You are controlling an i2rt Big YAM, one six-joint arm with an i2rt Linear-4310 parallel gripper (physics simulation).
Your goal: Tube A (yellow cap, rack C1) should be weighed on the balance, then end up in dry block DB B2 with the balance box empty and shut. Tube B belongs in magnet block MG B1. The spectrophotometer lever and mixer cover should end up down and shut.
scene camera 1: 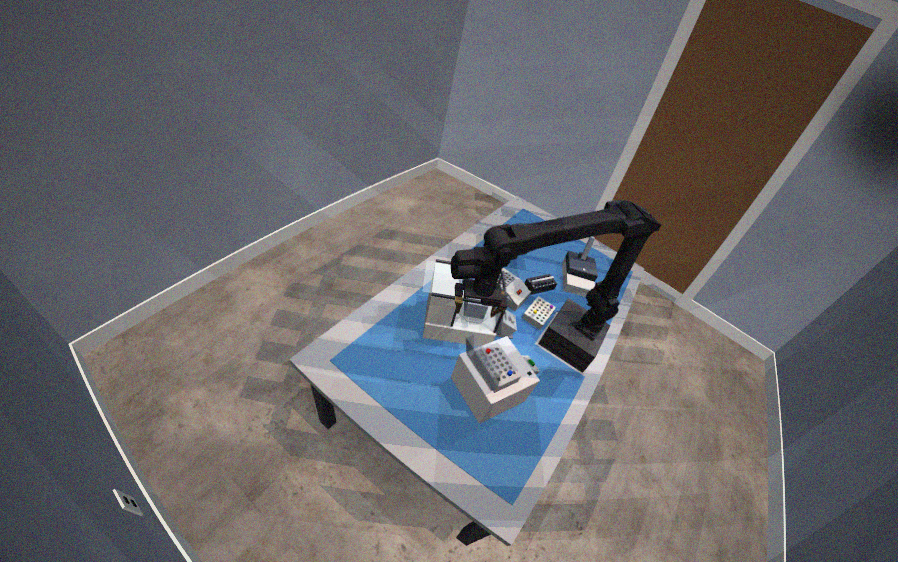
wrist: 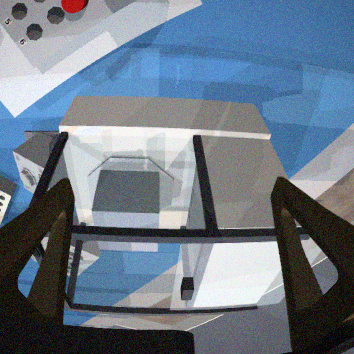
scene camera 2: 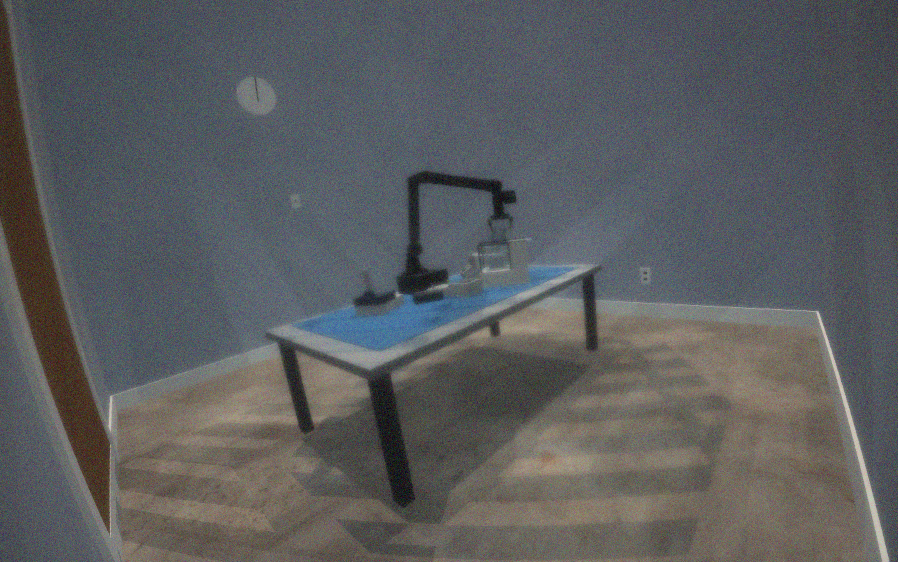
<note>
My gripper (scene camera 1: 474,314) is open, holding nothing. Further things: a balance door (scene camera 1: 438,279), a white mixer (scene camera 1: 481,378), a lever box (scene camera 1: 579,271) and a PRINT button (wrist: 31,156).
The balance door is seen too in the wrist view (wrist: 208,275). My gripper is seen too in the wrist view (wrist: 173,187). The white mixer also shows in the wrist view (wrist: 49,49).
</note>
